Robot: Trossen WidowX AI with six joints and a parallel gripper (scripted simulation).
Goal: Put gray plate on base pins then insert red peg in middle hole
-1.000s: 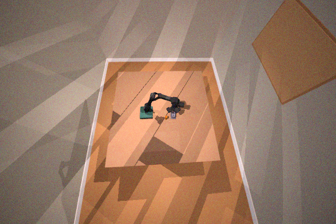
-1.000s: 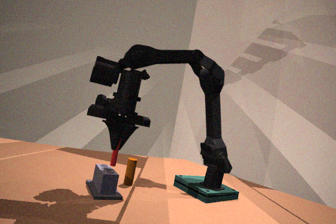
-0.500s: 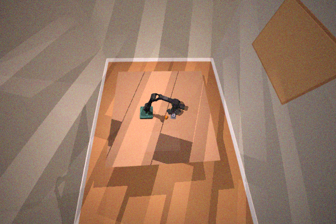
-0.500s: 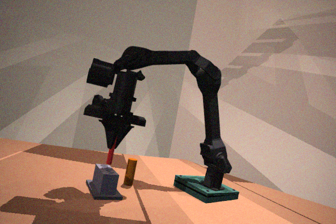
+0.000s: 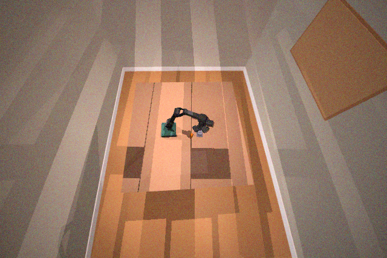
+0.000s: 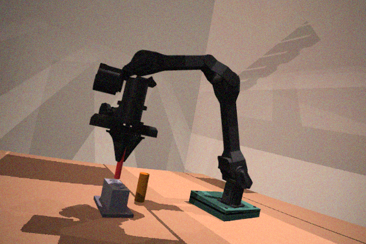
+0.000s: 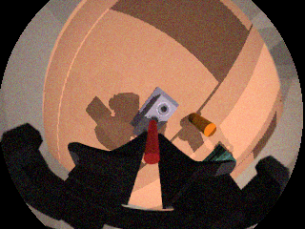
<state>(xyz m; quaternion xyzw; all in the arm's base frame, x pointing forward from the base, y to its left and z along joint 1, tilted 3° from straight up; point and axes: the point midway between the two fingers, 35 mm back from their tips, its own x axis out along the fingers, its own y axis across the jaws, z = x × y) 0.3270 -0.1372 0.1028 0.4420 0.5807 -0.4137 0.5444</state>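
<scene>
My gripper tip is now right at the red peg. Round my gripper tip: orange cylinder: 110 mm behind, 30 mm to the right, 70 mm below; gray plate: 70 mm below.
</scene>
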